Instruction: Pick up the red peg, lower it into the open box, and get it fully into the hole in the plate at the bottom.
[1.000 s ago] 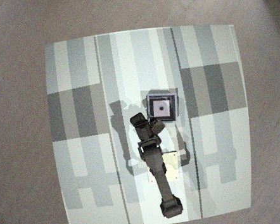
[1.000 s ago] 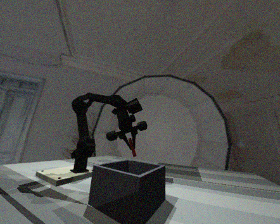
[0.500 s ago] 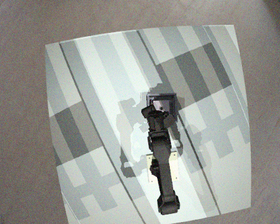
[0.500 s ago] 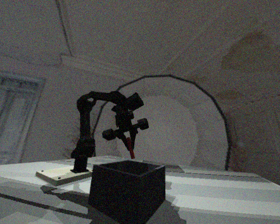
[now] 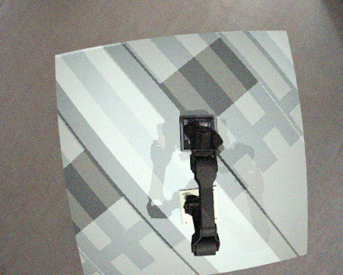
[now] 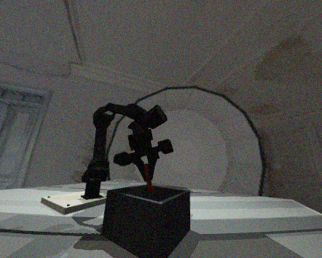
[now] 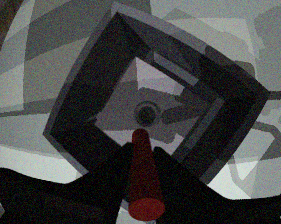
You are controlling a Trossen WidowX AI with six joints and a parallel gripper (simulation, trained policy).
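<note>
The dark box lies 20 mm ahead of my gripper tip, 10 mm to the right of it and 90 mm below it. Also, from my gripper tip: red peg: 10 mm above.
</note>
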